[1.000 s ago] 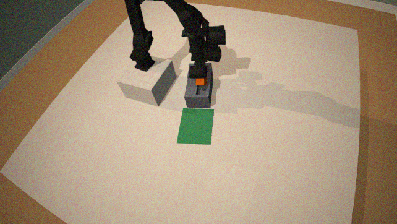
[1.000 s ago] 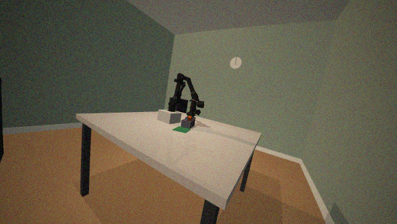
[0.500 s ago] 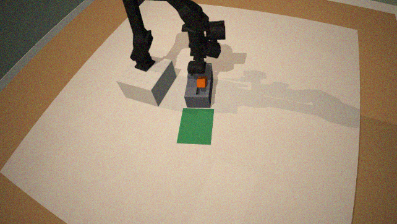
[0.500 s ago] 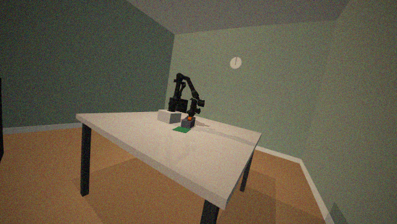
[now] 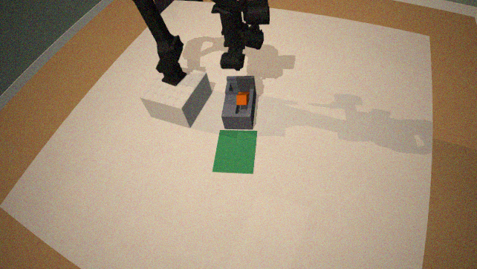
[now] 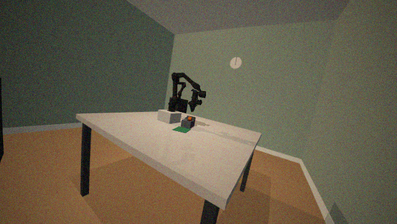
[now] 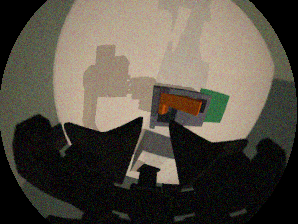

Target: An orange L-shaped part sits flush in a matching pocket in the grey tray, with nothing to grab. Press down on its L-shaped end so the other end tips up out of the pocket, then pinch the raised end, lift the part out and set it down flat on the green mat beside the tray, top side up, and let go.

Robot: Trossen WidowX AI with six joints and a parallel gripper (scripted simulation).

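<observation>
Now: gripper tip 100 mm above the orange L-shaped part, 40 mm to the left of it and 10 mm short of it. The rest, counted from my gripper tip: green mat: 200 mm to the right, 150 mm below, 90 mm ahead.
</observation>
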